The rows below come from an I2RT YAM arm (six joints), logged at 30 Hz.
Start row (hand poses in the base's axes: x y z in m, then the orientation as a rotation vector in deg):
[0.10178, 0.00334, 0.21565, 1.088, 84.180, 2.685]
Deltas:
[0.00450, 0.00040, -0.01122, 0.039, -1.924, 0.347]
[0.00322, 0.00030, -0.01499, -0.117, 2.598, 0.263]
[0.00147, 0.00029, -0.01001, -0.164, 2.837, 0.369]
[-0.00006, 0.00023, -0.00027, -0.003, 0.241, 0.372]
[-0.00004, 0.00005, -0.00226, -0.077, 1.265, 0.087]
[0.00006, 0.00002, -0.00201, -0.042, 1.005, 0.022]
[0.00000, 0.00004, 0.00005, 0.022, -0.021, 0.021]
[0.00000, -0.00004, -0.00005, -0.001, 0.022, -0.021]
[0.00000, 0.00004, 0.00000, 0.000, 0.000, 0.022]
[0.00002, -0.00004, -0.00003, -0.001, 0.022, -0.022]
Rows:
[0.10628, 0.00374, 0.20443, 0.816, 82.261, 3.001]
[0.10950, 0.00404, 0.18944, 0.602, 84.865, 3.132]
[0.11097, 0.00433, 0.17943, 0.275, 87.710, 3.315]
[0.11091, 0.00456, 0.17916, -0.005, 87.954, 3.610]
[0.11087, 0.00461, 0.17690, -0.093, 89.222, 3.631]
[0.11093, 0.00463, 0.17489, -0.112, 90.228, 3.625]
[0.11093, 0.00467, 0.17494, -0.112, 90.206, 3.659]
[0.11093, 0.00463, 0.17489, -0.096, 90.228, 3.642]
[0.11093, 0.00467, 0.17489, -0.113, 90.228, 3.659]
[0.11095, 0.00463, 0.17486, -0.096, 90.250, 3.641]

